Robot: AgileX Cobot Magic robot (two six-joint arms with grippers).
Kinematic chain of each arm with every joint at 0, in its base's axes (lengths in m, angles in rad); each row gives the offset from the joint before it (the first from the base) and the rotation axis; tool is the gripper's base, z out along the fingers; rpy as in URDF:
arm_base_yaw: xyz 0 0 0.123 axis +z
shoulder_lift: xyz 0 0 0 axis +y
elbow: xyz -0.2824 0 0.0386 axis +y
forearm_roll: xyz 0.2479 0 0.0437 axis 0.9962 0 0.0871
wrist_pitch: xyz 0 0 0 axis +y
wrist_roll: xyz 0.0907 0 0.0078 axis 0.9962 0 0.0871
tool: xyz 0 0 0 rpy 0 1.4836 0
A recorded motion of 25 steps. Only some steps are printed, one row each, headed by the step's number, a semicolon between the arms.
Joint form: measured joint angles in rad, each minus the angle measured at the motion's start. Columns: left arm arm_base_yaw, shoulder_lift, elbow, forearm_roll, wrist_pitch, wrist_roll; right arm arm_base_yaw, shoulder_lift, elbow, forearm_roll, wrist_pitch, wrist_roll.
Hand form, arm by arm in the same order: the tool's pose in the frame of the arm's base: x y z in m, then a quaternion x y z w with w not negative. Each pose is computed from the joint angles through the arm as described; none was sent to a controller.
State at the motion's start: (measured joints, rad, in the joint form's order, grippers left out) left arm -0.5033 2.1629 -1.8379 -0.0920 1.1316 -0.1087; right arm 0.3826 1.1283 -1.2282 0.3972 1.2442 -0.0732
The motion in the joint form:
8: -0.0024 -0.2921 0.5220 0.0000 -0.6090 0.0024; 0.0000 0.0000 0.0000 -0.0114 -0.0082 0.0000
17: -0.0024 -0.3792 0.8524 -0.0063 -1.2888 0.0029; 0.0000 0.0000 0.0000 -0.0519 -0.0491 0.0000
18: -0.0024 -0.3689 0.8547 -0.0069 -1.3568 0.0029; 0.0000 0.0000 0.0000 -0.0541 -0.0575 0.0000
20: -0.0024 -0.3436 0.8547 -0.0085 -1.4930 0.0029; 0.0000 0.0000 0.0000 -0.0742 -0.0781 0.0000
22: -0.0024 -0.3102 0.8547 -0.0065 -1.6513 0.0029; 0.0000 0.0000 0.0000 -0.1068 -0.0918 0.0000
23: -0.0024 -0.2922 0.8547 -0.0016 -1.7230 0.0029; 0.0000 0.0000 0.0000 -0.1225 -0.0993 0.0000
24: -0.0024 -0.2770 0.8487 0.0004 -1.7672 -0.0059; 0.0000 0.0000 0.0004 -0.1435 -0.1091 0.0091
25: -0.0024 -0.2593 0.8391 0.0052 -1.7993 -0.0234; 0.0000 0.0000 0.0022 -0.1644 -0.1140 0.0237
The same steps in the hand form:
8: 0.3514 -0.1993 0.2119 0.15889 0.94441 -0.11797 0.26254; 0.1738 0.1048 0.3902 -0.20046 0.92690 0.22792 0.22073
17: 0.3323 -0.1824 0.1958 0.12807 0.86420 -0.16250 0.45863; 0.1784 0.1027 0.3908 -0.19806 0.92557 0.21114 0.24395
18: 0.3355 -0.1835 0.1966 0.12442 0.85085 -0.16801 0.48203; 0.1791 0.1027 0.3911 -0.19725 0.92476 0.21063 0.24810
20: 0.3424 -0.1859 0.1979 0.11672 0.82217 -0.17860 0.52774; 0.1813 0.1016 0.3916 -0.19629 0.92363 0.20228 0.25974
22: 0.3492 -0.1883 0.1984 0.10962 0.78653 -0.18922 0.57753; 0.1834 0.0995 0.3914 -0.19713 0.92383 0.18746 0.26934
23: 0.3519 -0.1894 0.1976 0.10849 0.76992 -0.19328 0.59842; 0.1845 0.0985 0.3915 -0.19749 0.92368 0.18037 0.27436
24: 0.3546 -0.1907 0.1971 0.10383 0.75934 -0.19879 0.61083; 0.1859 0.0972 0.3914 -0.19385 0.92434 0.17211 0.27999
25: 0.3576 -0.1925 0.1955 0.09806 0.75223 -0.20604 0.61813; 0.1870 0.0957 0.3907 -0.18813 0.92626 0.16426 0.28227

